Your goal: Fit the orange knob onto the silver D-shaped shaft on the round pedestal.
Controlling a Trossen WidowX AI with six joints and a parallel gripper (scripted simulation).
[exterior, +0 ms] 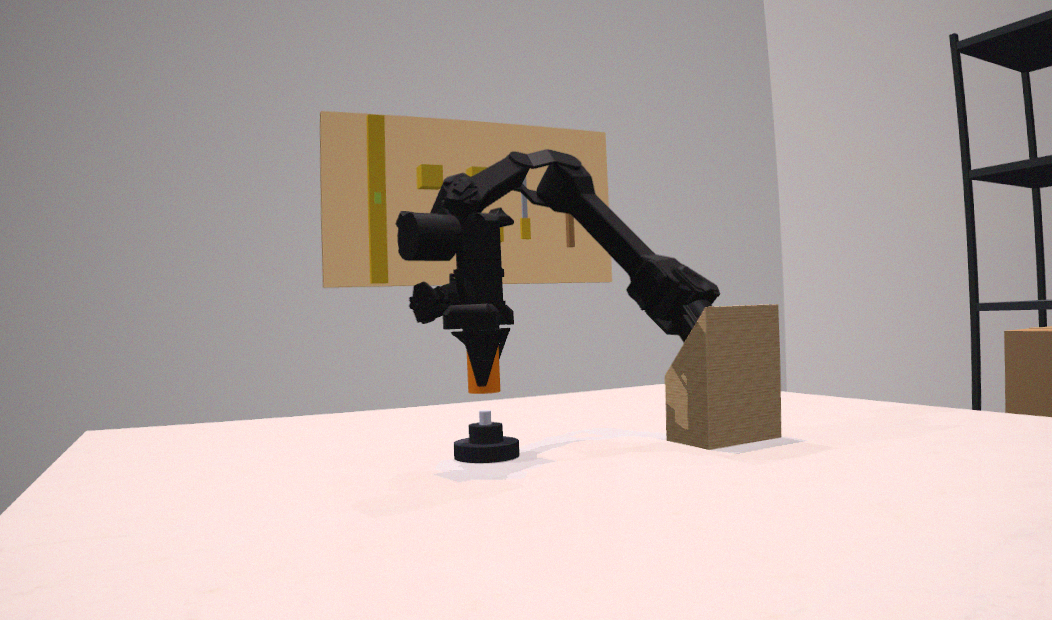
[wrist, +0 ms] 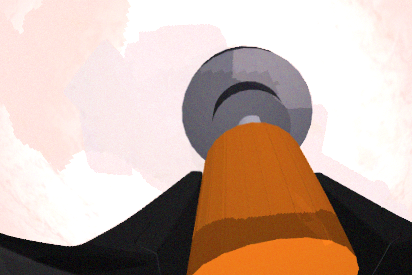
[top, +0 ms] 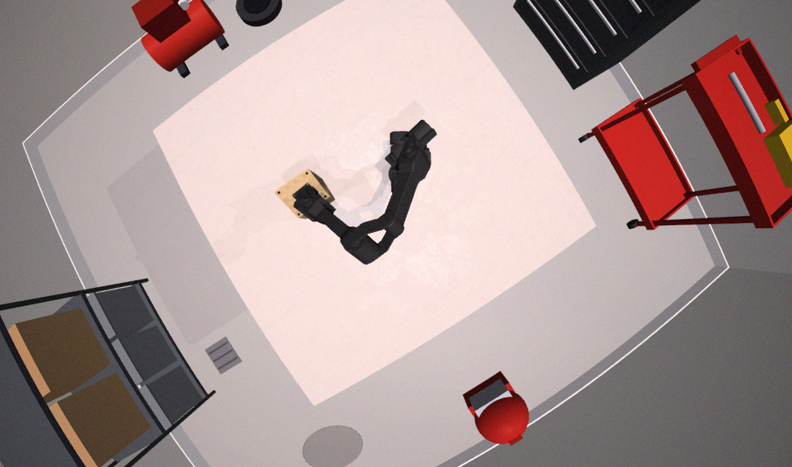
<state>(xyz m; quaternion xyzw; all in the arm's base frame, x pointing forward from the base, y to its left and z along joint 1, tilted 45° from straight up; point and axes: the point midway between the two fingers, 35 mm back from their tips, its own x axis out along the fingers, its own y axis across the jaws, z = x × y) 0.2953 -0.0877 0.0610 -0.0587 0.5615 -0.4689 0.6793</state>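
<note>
Right now my gripper tip is 3 cm below the knob. Round my gripper tip: pedestal: 6 cm below.
</note>
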